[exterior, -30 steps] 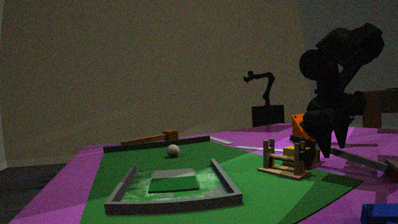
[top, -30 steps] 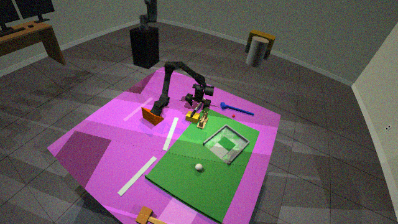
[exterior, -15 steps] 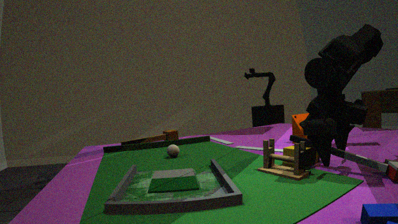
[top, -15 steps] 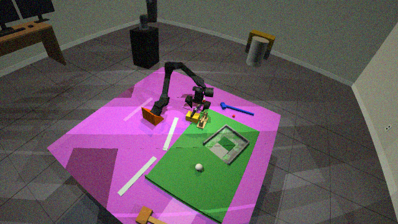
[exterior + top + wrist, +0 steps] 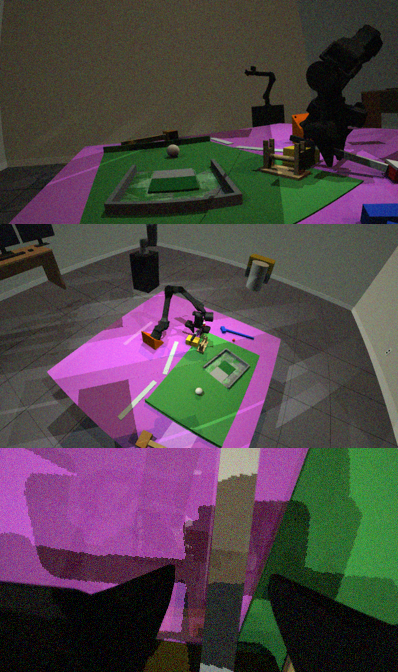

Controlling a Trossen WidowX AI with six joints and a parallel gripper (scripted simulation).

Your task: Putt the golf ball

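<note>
My gripper tip is now 90 mm to the left of the yellow block, 10 mm below it and 10 mm short of it. From my gripper tip the other things lie so: blue putter 280 mm ahead, 180 mm to the left; red putter 30 mm above, 20 mm to the left, 10 mm behind; small wooden rack 90 mm to the right, 90 mm ahead, 20 mm above.
</note>
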